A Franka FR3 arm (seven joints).
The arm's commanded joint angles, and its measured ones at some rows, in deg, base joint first. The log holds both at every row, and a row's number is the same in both.
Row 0, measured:
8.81, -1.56, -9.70, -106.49, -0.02, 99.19, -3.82
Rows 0 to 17, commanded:
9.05, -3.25, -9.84, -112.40, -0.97, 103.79, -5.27
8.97, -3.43, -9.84, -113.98, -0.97, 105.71, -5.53
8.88, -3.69, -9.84, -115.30, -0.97, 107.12, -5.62
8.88, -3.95, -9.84, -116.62, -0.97, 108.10, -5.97
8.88, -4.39, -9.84, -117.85, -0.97, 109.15, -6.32
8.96, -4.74, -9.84, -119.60, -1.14, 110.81, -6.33
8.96, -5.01, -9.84, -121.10, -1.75, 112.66, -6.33
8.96, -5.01, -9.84, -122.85, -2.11, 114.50, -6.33
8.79, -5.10, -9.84, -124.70, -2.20, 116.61, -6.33
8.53, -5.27, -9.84, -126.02, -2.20, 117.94, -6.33
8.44, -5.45, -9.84, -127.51, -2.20, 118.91, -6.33
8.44, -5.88, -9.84, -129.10, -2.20, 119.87, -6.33
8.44, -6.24, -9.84, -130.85, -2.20, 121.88, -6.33
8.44, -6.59, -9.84, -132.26, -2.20, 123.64, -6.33
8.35, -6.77, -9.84, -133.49, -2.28, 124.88, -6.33
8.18, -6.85, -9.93, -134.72, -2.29, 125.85, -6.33
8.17, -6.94, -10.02, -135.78, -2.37, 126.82, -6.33
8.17, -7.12, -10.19, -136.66, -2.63, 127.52, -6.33
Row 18, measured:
8.65, -4.14, -10.03, -131.34, -1.45, 123.71, -5.73
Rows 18 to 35, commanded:
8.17, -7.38, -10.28, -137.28, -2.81, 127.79, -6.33
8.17, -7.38, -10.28, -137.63, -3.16, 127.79, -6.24
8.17, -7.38, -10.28, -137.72, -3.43, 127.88, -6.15
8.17, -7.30, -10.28, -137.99, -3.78, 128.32, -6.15
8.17, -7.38, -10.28, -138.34, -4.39, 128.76, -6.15
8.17, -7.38, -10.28, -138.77, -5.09, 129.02, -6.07
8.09, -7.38, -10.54, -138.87, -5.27, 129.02, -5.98
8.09, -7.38, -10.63, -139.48, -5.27, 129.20, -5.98
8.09, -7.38, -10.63, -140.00, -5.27, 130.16, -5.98
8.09, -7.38, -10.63, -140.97, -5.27, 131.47, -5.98
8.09, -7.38, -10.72, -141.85, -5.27, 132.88, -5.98
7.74, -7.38, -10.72, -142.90, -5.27, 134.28, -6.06
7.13, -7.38, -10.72, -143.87, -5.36, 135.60, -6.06
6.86, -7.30, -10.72, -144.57, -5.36, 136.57, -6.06
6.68, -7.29, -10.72, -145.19, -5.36, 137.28, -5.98
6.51, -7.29, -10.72, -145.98, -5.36, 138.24, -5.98
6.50, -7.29, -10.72, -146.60, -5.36, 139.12, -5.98
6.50, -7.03, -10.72, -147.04, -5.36, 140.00, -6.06
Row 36, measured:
7.33, -5.49, -11.03, -143.59, -4.42, 136.39, -5.73
